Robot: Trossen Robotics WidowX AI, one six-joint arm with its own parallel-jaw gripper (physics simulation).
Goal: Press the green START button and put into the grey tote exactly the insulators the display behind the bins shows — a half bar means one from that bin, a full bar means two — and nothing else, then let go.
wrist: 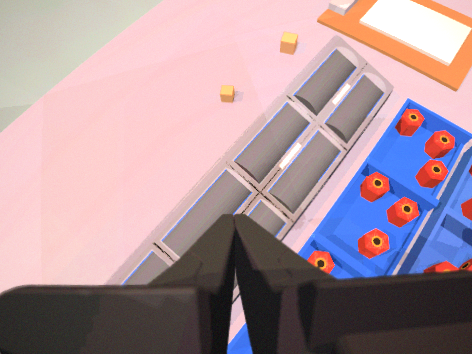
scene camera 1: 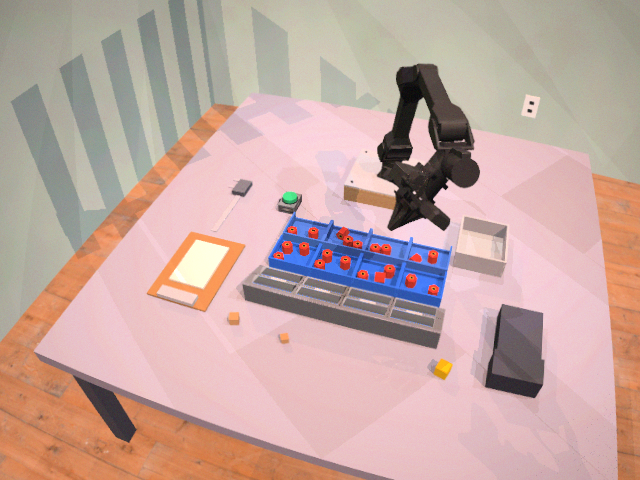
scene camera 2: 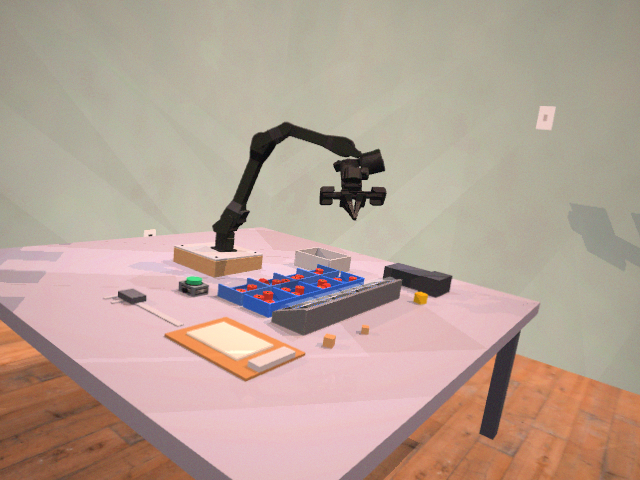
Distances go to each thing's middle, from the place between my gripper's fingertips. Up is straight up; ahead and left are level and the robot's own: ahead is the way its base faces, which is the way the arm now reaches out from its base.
I see the grey tote (scene camera 1: pixel 482 245) 28 cm behind my hand, 17 cm to the left of it and 20 cm below it. Round my hand: dark box (scene camera 1: pixel 516 366) 1 cm ahead, 34 cm to the left, 20 cm below.
